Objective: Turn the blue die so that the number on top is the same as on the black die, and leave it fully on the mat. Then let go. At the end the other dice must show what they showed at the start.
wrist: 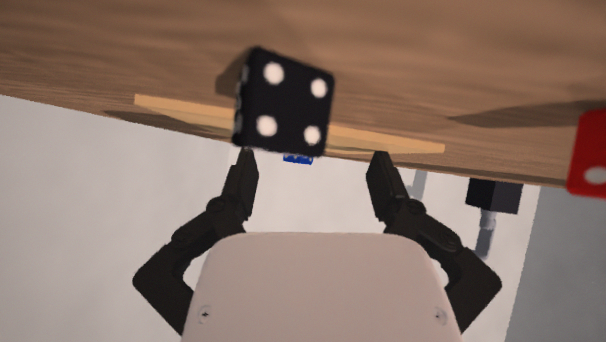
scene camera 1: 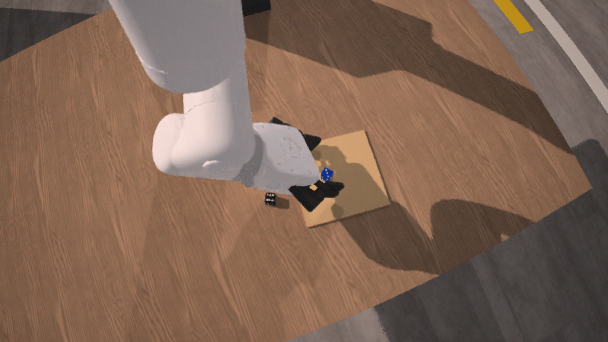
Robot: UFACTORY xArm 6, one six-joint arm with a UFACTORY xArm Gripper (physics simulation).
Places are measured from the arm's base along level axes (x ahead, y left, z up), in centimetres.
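Pixels of known places: gripper, fingertip midpoint: [wrist: 313,161] [scene camera 1: 326,166].
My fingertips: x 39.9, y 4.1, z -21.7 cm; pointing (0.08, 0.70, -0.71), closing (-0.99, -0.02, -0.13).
Observation:
Behind a point stands the place of what it marks.
The blue die [scene camera 1: 327,174] @(x 41.3, y 3.7, z -21.5 cm) [wrist: 298,160] @(x 41.0, y 2.7, z -21.7 cm) rests on the tan mat [scene camera 1: 357,142] @(x 37.1, y 11.0, z -23.1 cm) [wrist: 400,144] @(x 36.3, y -1.1, z -23.1 cm); its top number is too small to read surely. The black die [scene camera 1: 270,199] @(x 41.8, y -6.2, z -21.9 cm) [wrist: 285,102] stands on the table beside the mat, with what looks like six on top in the scene view and four on the side facing the wrist camera. My gripper [scene camera 1: 330,164] @(x 39.9, y 4.1, z -21.7 cm) [wrist: 313,161] @(x 39.9, y 4.1, z -21.7 cm) is open and empty, lying nearly level. In the scene view its fingertips overlap the mat on either side of the blue die; their height above it is hard to tell.
A red die [wrist: 590,157] shows in part at the right edge of the wrist view; it does not show in the scene view. My white arm [scene camera 1: 210,135] @(x 42.8, y -10.0, z 5.5 cm) covers part of the table [scene camera 1: 125,250] @(x 41.1, y -33.3, z -23.5 cm). A black block [scene camera 1: 257,6] @(x 0.7, y 4.6, z -21.4 cm) lies at the table's far side.

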